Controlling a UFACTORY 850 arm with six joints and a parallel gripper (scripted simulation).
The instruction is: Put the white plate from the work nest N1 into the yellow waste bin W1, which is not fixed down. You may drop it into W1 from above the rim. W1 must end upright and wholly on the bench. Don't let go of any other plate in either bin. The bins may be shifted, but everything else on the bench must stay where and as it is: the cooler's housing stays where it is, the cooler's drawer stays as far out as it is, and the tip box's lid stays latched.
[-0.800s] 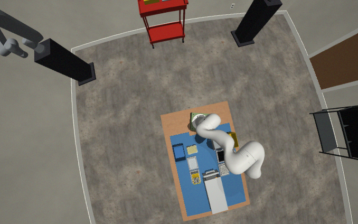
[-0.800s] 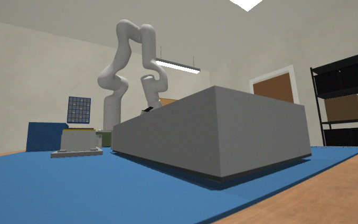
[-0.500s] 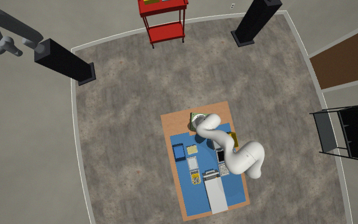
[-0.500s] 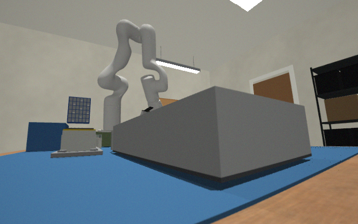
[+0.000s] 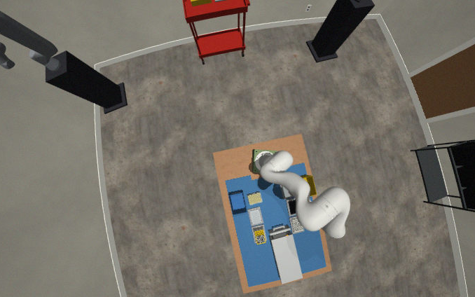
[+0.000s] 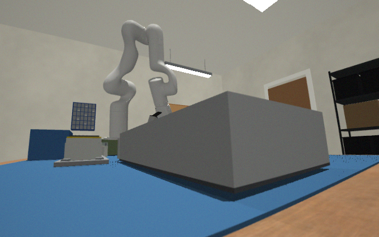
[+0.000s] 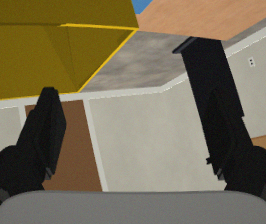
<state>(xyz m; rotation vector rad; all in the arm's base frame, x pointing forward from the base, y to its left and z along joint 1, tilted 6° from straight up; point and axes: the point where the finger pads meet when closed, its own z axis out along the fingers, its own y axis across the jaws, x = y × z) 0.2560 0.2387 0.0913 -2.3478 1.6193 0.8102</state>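
My gripper is now 410 mm short of the white plate, 120 mm to the left of it and 160 mm above it. The rest, counted from my hand: blue bin: 10 mm ahead, 590 mm to the right, 140 mm below; then yellow waste bin W1: 70 mm ahead, 60 mm to the left, 140 mm below; then black plate: 240 mm ahead, 100 mm to the right, 160 mm below.
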